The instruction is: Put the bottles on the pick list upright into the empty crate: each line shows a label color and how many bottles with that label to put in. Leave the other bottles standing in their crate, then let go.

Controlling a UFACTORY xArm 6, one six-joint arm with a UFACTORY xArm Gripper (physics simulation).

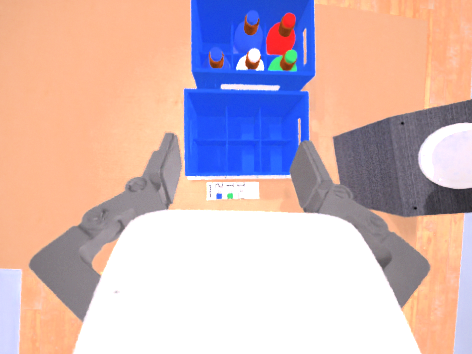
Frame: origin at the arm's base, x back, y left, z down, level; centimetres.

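Where they show: gripper, fingertip midpoint: (238, 152); arm's base, origin of the base link: (457, 156).
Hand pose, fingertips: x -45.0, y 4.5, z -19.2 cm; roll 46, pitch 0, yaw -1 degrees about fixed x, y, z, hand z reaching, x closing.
Observation:
Each offset is from my fingertips to the top centre of the thing. Level surfaces: height alone.
My gripper (238, 152) is open, with nothing between its fingers, above the near, empty blue crate @[dx +4.2, dy -7.9, dz +26.9 cm] (243, 140) with its six compartments. The full-side blue crate @[dx +4.4, dy -30.3, dz +26.9 cm] (254, 79) stands just behind it. In that crate a blue bottle @[dx +3.9, dy -34.6, dz +28.2 cm] (248, 39) and a red bottle @[dx +12.5, dy -35.1, dz +28.2 cm] (281, 41) stand in the back row. Another blue bottle @[dx -3.8, dy -25.3, dz +28.2 cm] (216, 59), a white bottle @[dx +4.8, dy -26.0, dz +28.2 cm] (253, 59) and a green bottle @[dx +13.4, dy -26.6, dz +28.2 cm] (289, 61) stand in the front row. The back left compartment is empty. The pick list @[dx +2.7, dy +6.2, dz +44.3 cm] (232, 191) lies in front of the near crate, with a blue and a green mark; its text is too small to read.
A dark block-shaped object (367, 167) with a round white disc (452, 156) is at the right, beside the right finger. The tan table top @[dz +44.4 cm] (100, 90) extends left of the crates. Wooden floor (450, 50) shows at the right edge.

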